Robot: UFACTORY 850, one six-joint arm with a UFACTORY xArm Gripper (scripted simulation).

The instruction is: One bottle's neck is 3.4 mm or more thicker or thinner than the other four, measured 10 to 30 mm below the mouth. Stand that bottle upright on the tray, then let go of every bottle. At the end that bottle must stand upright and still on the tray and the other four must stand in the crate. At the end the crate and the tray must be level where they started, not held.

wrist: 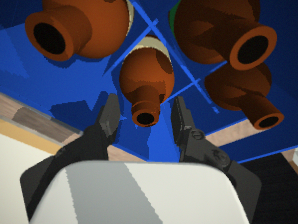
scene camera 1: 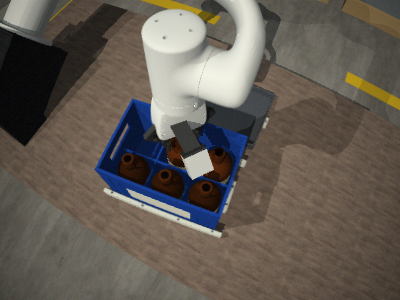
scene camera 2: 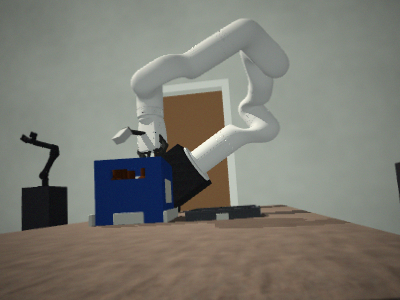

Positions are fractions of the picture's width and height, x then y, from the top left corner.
Labels:
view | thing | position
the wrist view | gripper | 0.49,0.47
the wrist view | glass bottle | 0.49,0.35
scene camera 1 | gripper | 0.45,0.47
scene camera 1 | dark grey tray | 0.62,0.40
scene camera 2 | dark grey tray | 0.62,0.70

